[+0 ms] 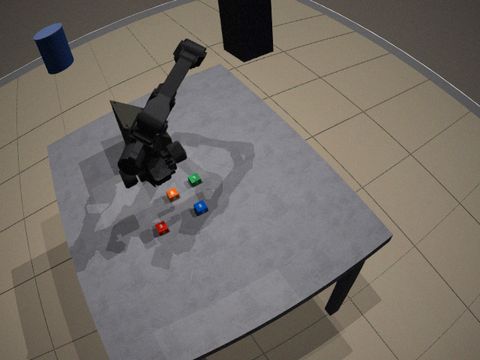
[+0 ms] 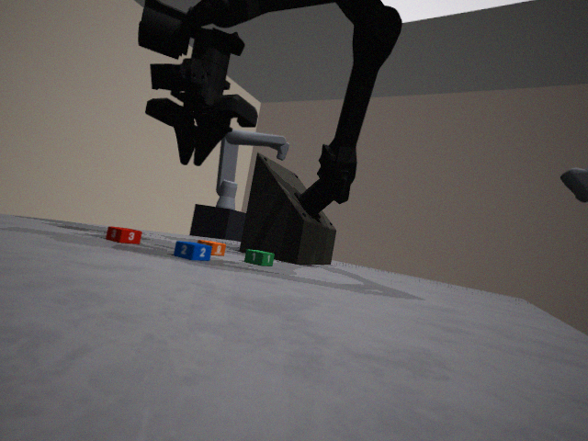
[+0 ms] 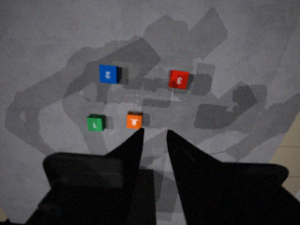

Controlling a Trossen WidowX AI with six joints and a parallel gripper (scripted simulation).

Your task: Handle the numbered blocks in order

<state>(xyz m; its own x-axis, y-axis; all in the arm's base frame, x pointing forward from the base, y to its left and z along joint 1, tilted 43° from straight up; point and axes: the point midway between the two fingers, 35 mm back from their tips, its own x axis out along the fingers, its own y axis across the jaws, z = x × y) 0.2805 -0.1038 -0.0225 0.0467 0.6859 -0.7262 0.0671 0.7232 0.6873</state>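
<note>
The orange block is 12 cm below my gripper tip, 4 cm to the left of it and 4 cm behind it. From my gripper tip the other things lie so: blue block (12 cm below, 8 cm to the left, 5 cm ahead); then green block (12 cm to the left, 12 cm below, 5 cm behind); then red block (12 cm below, 5 cm to the right, 5 cm ahead).
</note>
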